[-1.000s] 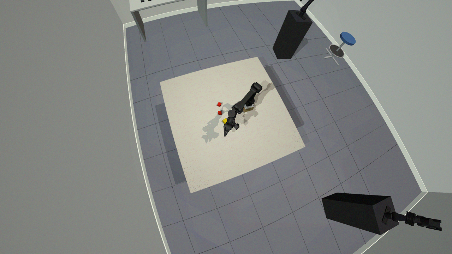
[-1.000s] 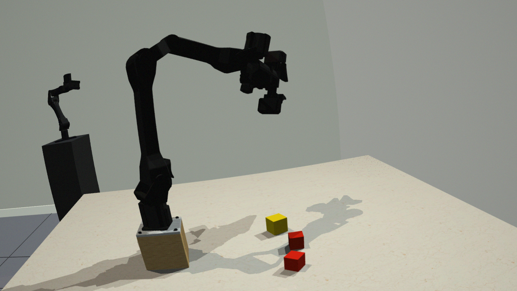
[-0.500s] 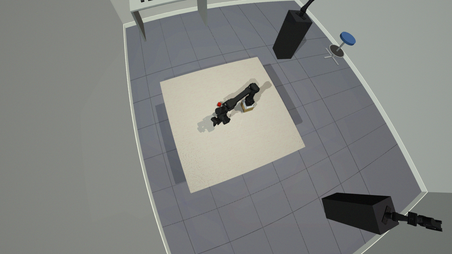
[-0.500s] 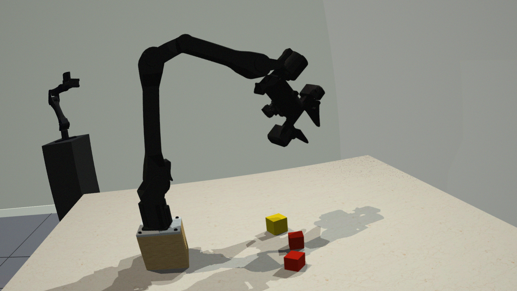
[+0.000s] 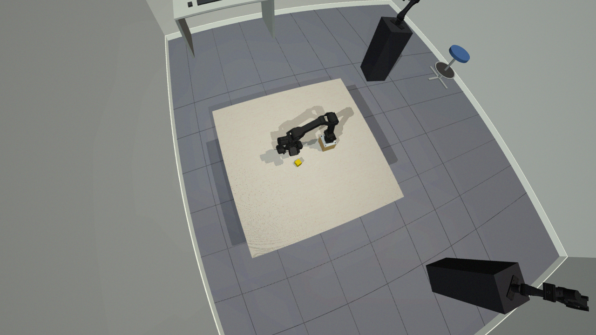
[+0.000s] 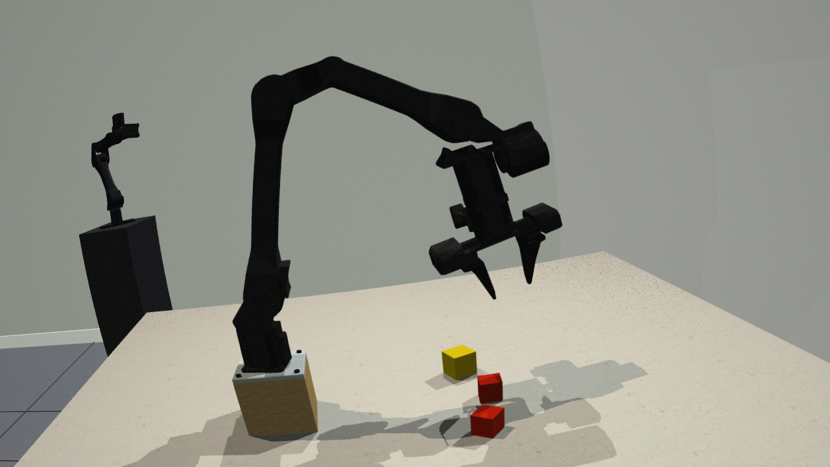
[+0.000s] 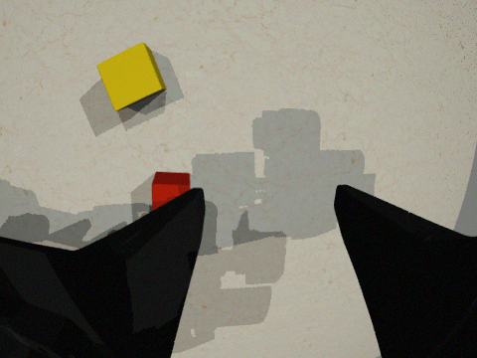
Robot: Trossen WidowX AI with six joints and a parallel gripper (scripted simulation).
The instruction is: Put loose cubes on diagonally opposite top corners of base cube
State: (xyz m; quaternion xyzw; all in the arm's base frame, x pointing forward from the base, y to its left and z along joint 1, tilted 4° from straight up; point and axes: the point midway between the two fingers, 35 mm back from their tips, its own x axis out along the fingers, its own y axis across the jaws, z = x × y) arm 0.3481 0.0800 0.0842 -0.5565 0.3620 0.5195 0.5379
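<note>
The yellow cube lies 8 cm behind my gripper tip, 4 cm to the left of it and 12 cm below it.
</note>
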